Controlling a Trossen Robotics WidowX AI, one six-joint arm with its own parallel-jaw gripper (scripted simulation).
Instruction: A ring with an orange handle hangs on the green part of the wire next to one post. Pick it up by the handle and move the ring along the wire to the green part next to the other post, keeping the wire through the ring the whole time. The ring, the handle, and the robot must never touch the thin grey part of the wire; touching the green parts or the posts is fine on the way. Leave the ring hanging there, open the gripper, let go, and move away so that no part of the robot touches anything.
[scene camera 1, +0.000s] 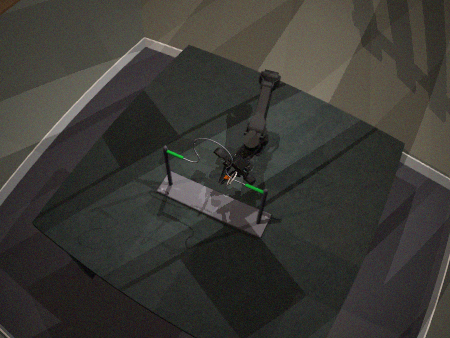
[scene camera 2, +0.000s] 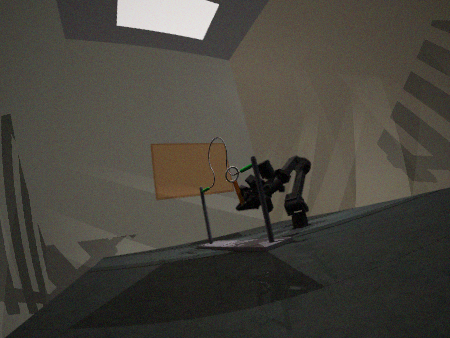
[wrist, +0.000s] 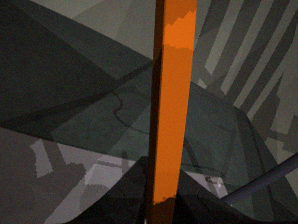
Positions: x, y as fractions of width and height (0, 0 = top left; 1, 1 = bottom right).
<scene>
My gripper (scene camera 1: 0.49, 0.54) carries a ring.
My gripper shows as well in scene camera 2 (scene camera 2: 0.53, 0.62) and in the wrist view (wrist: 0.52, 0.73).
</scene>
